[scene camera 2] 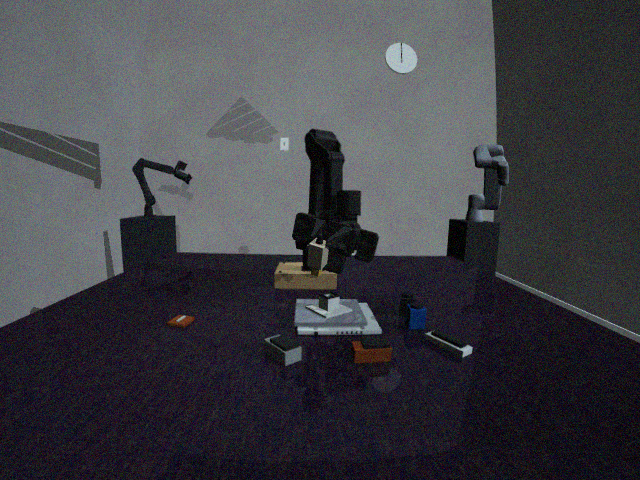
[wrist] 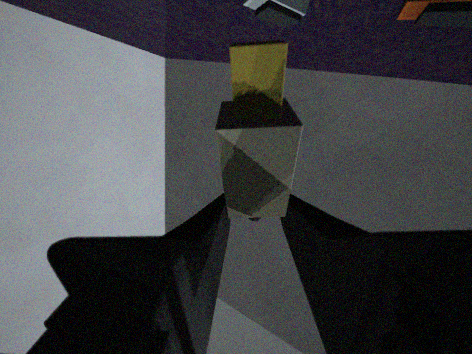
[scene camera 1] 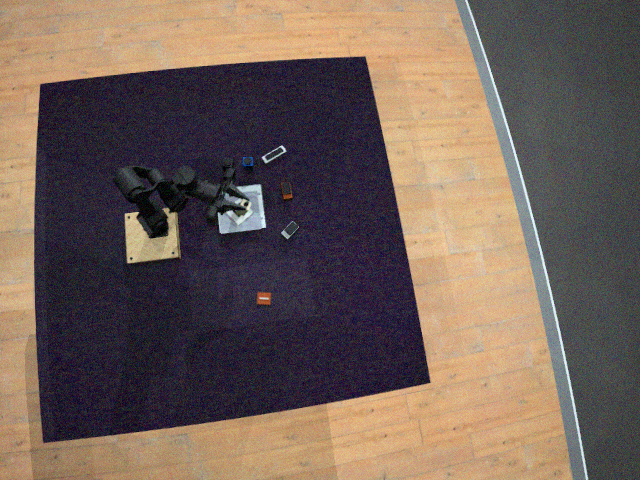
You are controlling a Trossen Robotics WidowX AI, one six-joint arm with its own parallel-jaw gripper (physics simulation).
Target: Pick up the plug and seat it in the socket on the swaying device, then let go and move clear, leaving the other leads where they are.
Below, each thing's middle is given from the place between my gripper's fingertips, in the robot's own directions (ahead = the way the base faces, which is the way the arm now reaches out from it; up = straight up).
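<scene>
The device (scene camera 2: 328,311) is 14 cm below my hand, and it's also 3 cm to the left of it and 3 cm behind it.
</scene>
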